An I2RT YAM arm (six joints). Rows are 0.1 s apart.
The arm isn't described. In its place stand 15 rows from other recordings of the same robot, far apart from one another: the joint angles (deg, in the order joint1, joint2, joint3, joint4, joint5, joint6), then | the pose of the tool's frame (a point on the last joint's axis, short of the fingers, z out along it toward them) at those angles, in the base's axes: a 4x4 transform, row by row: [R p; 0 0 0 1], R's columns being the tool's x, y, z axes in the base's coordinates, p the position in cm.
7.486 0.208 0.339 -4.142 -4.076 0.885 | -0.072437 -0.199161 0.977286 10.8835; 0.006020 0.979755 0.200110 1.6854; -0.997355 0.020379 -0.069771 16.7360; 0 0 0 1
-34.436 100.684 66.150 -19.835 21.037 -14.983 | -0.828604 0.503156 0.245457 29.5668; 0.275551 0.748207 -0.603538 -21.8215; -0.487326 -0.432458 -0.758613 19.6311; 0 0 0 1
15.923 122.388 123.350 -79.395 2.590 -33.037 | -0.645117 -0.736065 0.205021 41.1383; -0.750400 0.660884 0.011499 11.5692; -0.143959 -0.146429 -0.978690 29.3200; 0 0 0 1
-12.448 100.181 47.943 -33.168 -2.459 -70.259 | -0.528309 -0.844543 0.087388 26.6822; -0.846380 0.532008 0.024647 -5.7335; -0.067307 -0.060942 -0.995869 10.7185; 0 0 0 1
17.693 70.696 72.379 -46.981 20.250 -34.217 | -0.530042 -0.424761 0.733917 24.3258; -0.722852 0.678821 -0.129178 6.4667; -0.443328 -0.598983 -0.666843 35.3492; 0 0 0 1
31.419 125.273 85.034 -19.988 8.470 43.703 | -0.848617 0.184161 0.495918 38.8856; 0.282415 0.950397 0.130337 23.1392; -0.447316 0.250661 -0.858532 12.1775; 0 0 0 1
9.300 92.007 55.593 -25.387 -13.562 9.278 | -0.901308 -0.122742 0.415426 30.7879; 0.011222 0.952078 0.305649 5.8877; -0.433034 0.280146 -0.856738 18.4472; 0 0 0 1
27.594 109.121 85.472 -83.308 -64.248 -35.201 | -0.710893 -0.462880 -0.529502 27.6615; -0.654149 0.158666 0.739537 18.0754; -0.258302 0.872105 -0.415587 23.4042; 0 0 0 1
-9.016 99.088 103.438 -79.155 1.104 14.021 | -0.885551 0.387771 0.255799 32.5980; 0.385774 0.920634 -0.060096 -5.2418; -0.258801 0.045462 -0.964860 34.6836; 0 0 0 1
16.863 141.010 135.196 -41.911 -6.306 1.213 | -0.715551 -0.343969 0.608007 52.3871; -0.194910 0.934113 0.299071 16.2881; -0.670819 0.095494 -0.735448 23.3543; 0 0 0 1
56.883 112.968 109.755 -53.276 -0.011 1.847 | -0.482296 -0.822497 0.301478 23.5746; -0.680369 0.568486 0.462517 36.1413; -0.551805 0.017954 -0.833780 31.1364; 0 0 0 1
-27.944 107.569 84.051 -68.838 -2.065 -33.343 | -0.995492 -0.092842 -0.019406 30.4295; -0.093725 0.994287 0.051083 -15.9963; 0.014553 0.052672 -0.998506 21.2955; 0 0 0 1
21.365 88.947 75.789 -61.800 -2.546 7.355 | -0.939935 -0.256468 0.225270 27.4904; -0.230367 0.963578 0.135823 10.9239; -0.251900 0.075770 -0.964783 27.4300; 0 0 0 1
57.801 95.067 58.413 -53.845 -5.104 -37.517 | 0.090405 -0.992695 -0.079904 14.3715; -0.994783 -0.093820 0.040065 23.4169; -0.047269 0.075865 -0.995997 16.8890; 0 0 0 1
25.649 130.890 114.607 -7.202 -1.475 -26.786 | -0.116096 -0.567175 0.815373 49.1190; -0.555500 0.717605 0.420074 23.6872; -0.823372 -0.404172 -0.398377 25.8305; 0 0 0 1
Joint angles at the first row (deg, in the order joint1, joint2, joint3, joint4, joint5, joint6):
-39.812 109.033 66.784 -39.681 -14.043 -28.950
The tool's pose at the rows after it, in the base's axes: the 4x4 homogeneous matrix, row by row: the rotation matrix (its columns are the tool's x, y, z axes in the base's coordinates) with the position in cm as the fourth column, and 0 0 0 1 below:
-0.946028 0.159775 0.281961 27.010; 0.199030 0.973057 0.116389 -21.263; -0.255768 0.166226 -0.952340 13.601; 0 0 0 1
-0.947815 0.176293 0.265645 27.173; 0.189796 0.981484 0.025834 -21.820; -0.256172 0.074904 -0.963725 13.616; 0 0 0 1
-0.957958 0.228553 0.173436 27.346; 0.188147 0.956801 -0.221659 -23.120; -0.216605 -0.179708 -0.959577 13.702; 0 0 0 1
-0.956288 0.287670 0.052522 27.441; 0.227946 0.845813 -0.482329 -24.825; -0.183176 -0.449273 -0.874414 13.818; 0 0 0 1
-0.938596 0.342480 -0.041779 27.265; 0.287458 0.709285 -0.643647 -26.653; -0.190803 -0.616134 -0.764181 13.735; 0 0 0 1
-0.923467 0.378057 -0.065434 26.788; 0.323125 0.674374 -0.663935 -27.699; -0.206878 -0.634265 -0.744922 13.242; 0 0 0 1
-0.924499 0.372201 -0.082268 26.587; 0.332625 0.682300 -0.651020 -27.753; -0.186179 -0.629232 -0.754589 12.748; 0 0 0 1
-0.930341 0.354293 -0.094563 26.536; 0.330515 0.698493 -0.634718 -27.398; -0.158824 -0.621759 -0.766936 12.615; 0 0 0 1
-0.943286 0.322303 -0.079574 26.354; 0.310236 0.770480 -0.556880 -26.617; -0.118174 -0.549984 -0.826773 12.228; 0 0 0 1
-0.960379 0.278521 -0.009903 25.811; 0.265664 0.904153 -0.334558 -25.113; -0.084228 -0.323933 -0.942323 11.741; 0 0 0 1
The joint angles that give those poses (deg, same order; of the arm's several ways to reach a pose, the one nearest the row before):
-39.813 108.968 66.783 -39.331 -15.661 -28.054
-39.878 108.967 66.784 -36.819 -10.961 -28.075
-39.878 109.099 66.761 -31.659 3.377 -28.075
-40.294 109.909 66.763 -24.927 19.507 -28.141
-41.626 111.328 66.763 -18.022 30.589 -28.337
-43.156 112.486 66.762 -15.661 31.944 -27.812
-43.418 113.164 66.761 -16.403 31.966 -27.660
-43.090 113.142 66.762 -18.196 31.879 -27.659
-42.763 113.076 66.783 -22.568 27.573 -27.747
-42.786 112.661 66.784 -30.982 14.611 -28.207

